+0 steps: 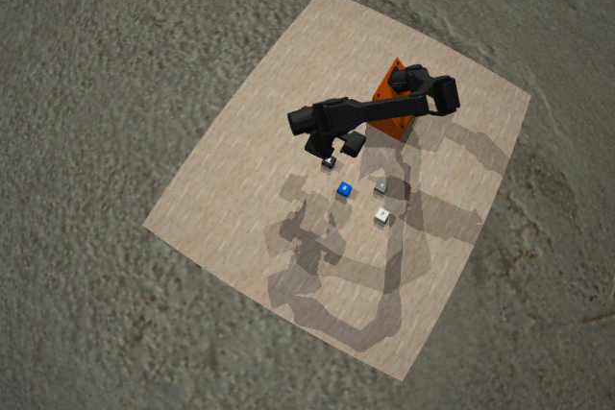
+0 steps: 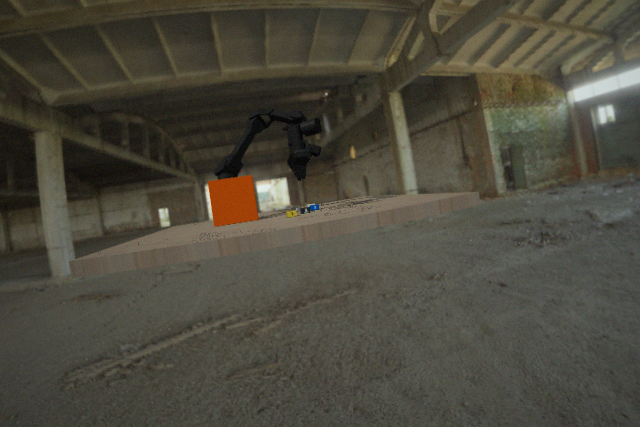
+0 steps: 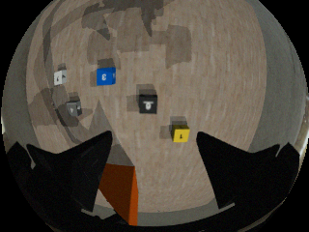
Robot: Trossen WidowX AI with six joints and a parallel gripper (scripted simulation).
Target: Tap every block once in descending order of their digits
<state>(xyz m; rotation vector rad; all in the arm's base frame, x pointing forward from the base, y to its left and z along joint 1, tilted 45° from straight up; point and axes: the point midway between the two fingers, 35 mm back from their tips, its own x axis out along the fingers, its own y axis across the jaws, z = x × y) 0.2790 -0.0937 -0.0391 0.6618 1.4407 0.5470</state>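
Right now the white block is 22 cm to the left of my gripper tip, 11 cm below it and 8 cm ahead of it. Also, from my gripper tip: yellow block (11 cm below, 7 cm behind, 6 cm to the right); then blue block (11 cm below, 9 cm to the left, 6 cm ahead); then black block (11 cm below, 1 cm to the left).
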